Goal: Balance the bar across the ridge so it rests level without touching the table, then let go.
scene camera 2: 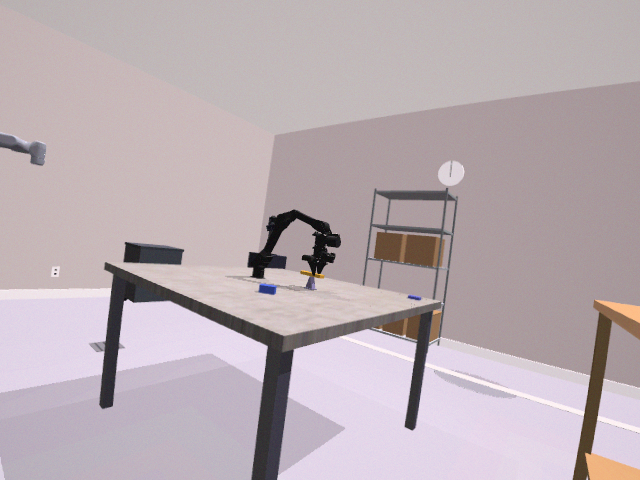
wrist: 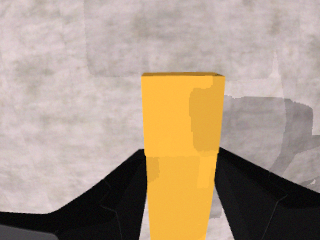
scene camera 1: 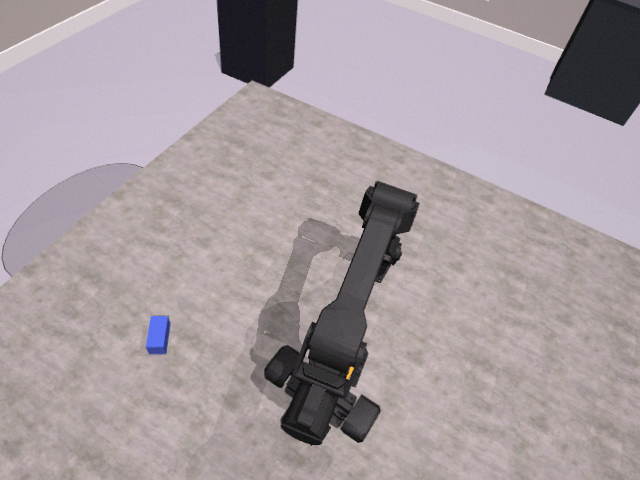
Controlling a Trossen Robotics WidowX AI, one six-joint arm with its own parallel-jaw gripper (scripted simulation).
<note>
I see my gripper (scene camera 1: 316,408) and an orange bar (wrist: 182,111).
My gripper also shows in the wrist view (wrist: 179,156).
</note>
